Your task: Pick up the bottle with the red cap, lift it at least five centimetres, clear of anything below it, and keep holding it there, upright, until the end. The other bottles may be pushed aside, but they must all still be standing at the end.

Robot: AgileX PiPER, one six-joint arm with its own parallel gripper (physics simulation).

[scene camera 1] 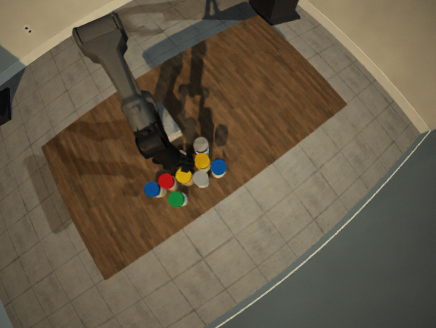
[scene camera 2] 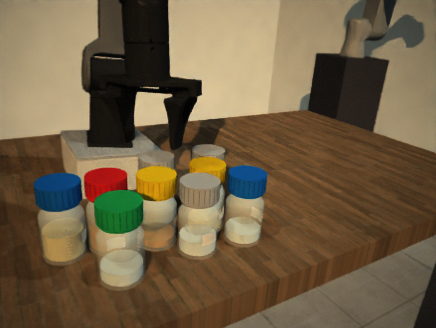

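Observation:
The bottle with the red cap (scene camera 1: 166,180) (scene camera 2: 105,184) stands upright on the wooden table, between a blue-capped bottle (scene camera 1: 152,189) (scene camera 2: 58,192) and a yellow-capped bottle (scene camera 1: 184,175) (scene camera 2: 156,183). In the scene camera 2 view its body is partly hidden by the green-capped bottle (scene camera 1: 176,199) (scene camera 2: 119,212) in front of it. My gripper (scene camera 1: 175,161) (scene camera 2: 150,142) is open and empty, pointing down. It is above and behind the red-capped bottle, toward the arm base and to the right in the scene camera 2 view. One finger blends into the dark base there.
Other upright bottles have grey caps (scene camera 1: 201,178) (scene camera 2: 199,190), (scene camera 1: 201,145) (scene camera 2: 208,151), a yellow cap (scene camera 1: 202,161) (scene camera 2: 207,169) and a blue cap (scene camera 1: 218,167) (scene camera 2: 247,181). Another grey-capped bottle (scene camera 2: 156,160) stands near the gripper, mostly hidden from above. A pale block (scene camera 2: 80,157) supports the arm.

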